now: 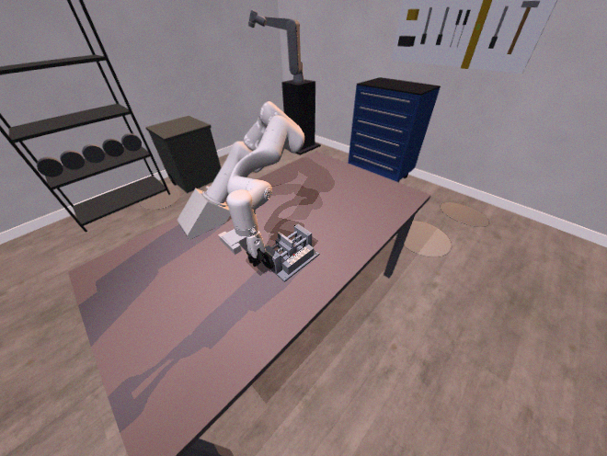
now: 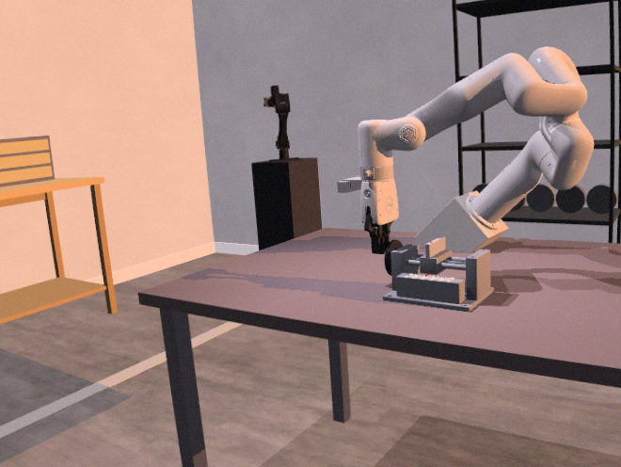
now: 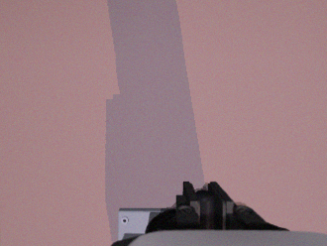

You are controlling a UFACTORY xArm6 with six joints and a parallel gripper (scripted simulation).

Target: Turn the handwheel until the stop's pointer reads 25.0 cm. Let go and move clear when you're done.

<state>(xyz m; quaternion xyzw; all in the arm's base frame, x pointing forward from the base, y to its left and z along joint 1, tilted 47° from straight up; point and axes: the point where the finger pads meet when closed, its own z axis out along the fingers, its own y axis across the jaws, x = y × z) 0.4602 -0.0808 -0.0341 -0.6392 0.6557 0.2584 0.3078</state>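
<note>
My hand is 2 cm short of the sliding stop block, 14 cm to the right of it and 1 cm above it. Also, from my hand: black handwheel: 2 cm to the left, 1 cm below.
</note>
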